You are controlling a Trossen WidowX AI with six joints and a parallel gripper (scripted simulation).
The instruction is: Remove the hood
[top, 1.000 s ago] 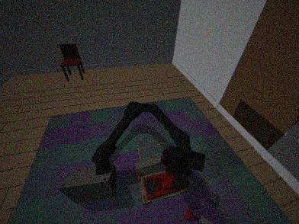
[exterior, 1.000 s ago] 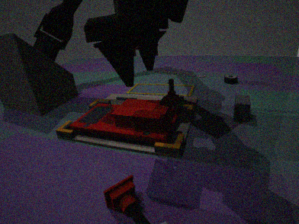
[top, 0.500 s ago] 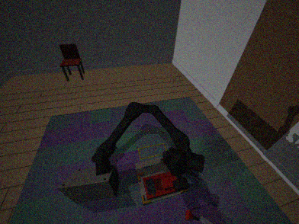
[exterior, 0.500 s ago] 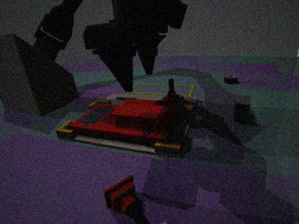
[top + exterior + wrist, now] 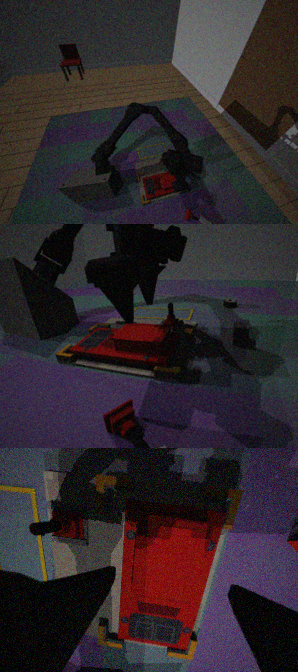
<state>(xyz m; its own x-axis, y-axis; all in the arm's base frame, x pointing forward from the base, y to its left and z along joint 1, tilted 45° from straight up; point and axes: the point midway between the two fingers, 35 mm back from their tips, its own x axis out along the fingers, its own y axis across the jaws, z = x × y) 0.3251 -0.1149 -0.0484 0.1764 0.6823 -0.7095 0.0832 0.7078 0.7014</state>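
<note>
Now: gripper tip 5 cm above the red hood. From my gripper tip the other things lie so: grey block: 18 cm ahead, 8 cm to the left, 7 cm below; then dark wheel: 30 cm to the left, 19 cm ahead, 8 cm below.
</note>
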